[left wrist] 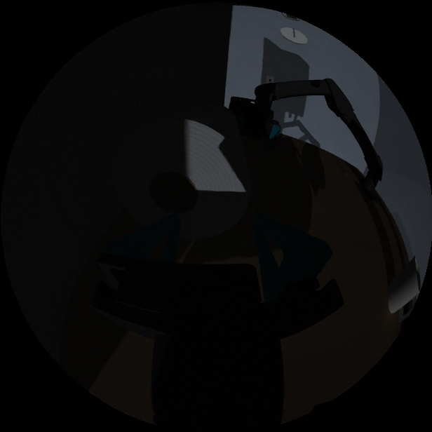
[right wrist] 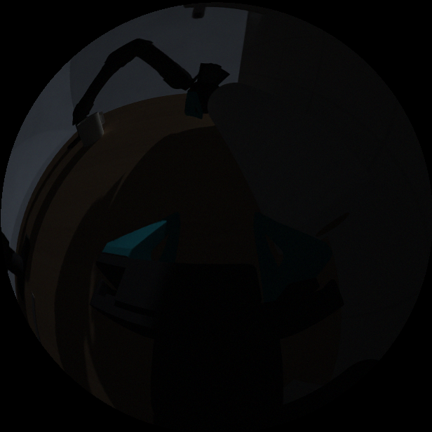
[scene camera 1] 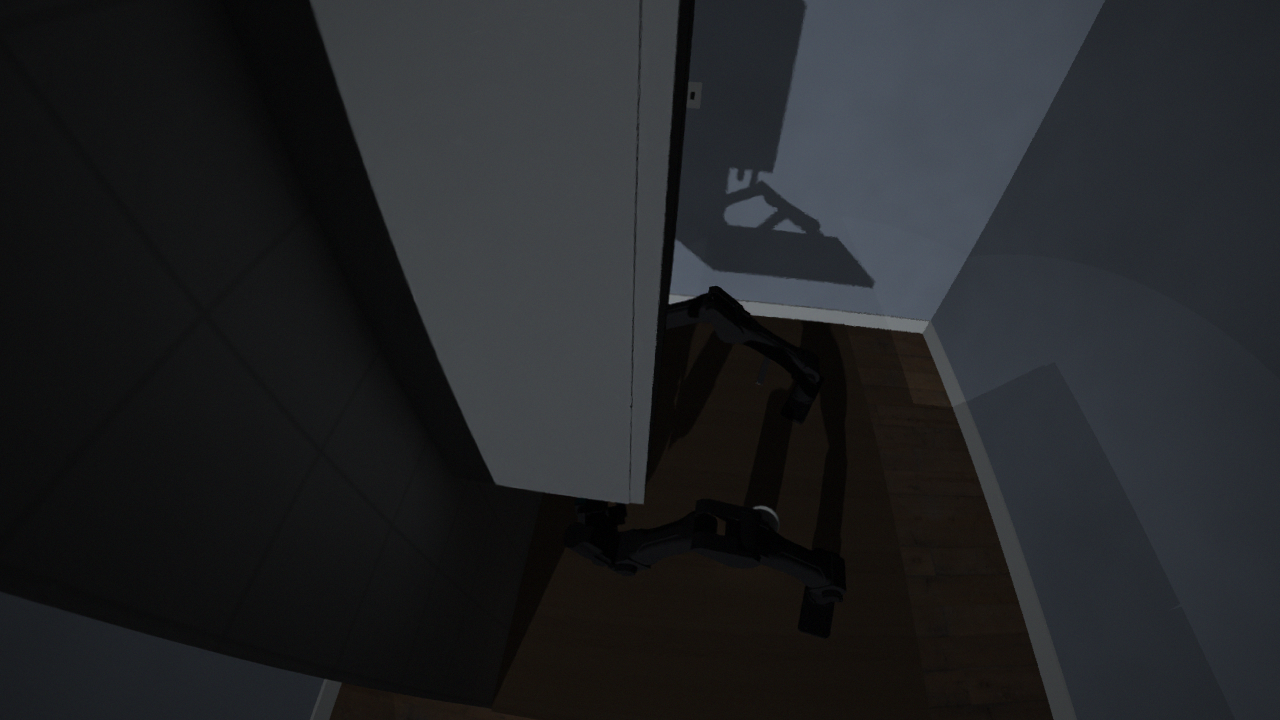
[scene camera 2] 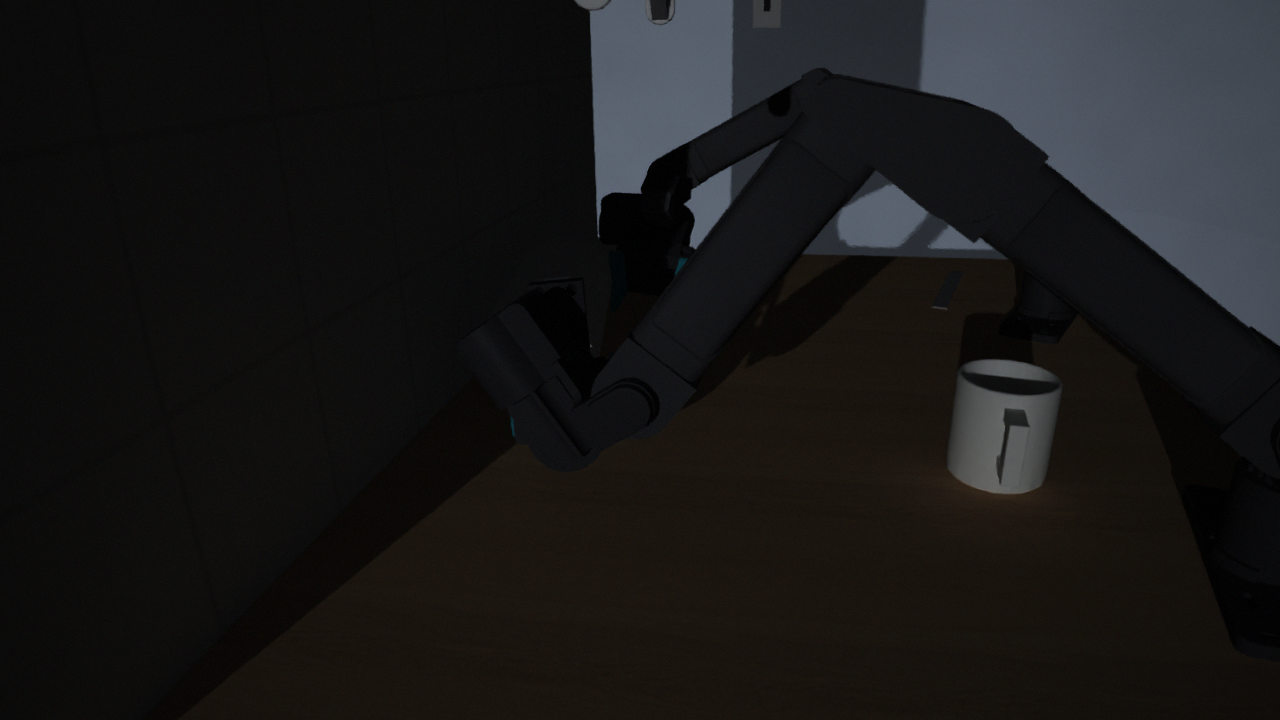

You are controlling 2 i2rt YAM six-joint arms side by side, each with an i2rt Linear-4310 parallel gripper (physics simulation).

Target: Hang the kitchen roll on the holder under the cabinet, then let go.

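Frame: origin at the left arm's base, x back, y right, z up, level; centimetres.
Seen in the pictures: right gripper, fingertip midpoint: [scene camera 2: 638, 312]; left arm's base, link origin: [scene camera 1: 819, 592] [scene camera 2: 1258, 571]; right arm's base, link origin: [scene camera 1: 802, 396] [scene camera 2: 1043, 319].
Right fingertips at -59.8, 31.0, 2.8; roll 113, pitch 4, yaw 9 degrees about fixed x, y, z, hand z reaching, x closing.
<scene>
Offsets run from my right fingertips to a thing's top centre, as dx, dy, dz. "spot": to the spot under its first point. Level surfaces: height alone.
The kitchen roll [left wrist: 212, 160] [right wrist: 280, 145] is pale grey in deep shade. In the left wrist view its end face and round core hole show beyond my fingers; in the right wrist view its curved side fills the right. It lies on its side between the two grippers; whether it touches the counter I cannot tell. My left gripper [left wrist: 216, 217] is open and empty, facing that end, one fingertip overlapping its lower edge in the picture. My right gripper [right wrist: 216, 217] [scene camera 2: 648, 268] is open and empty near its other side. The holder is not clearly visible; a hooked shadow shows on the wall.
The white cabinet [scene camera 1: 501, 223] hides part of the work area from above. A white mug @[spot: +41.7, -26.0, +2.0] [scene camera 2: 998, 438] [left wrist: 405, 292] [right wrist: 91, 131] stands on the wooden counter @[dz -2.8] [scene camera 2: 805, 573] near the arm bases. A flat grey strip @[+34.6, +34.4, -2.6] [scene camera 2: 947, 291] lies farther back. A dark tiled wall [scene camera 2: 205, 268] runs along the left.
</scene>
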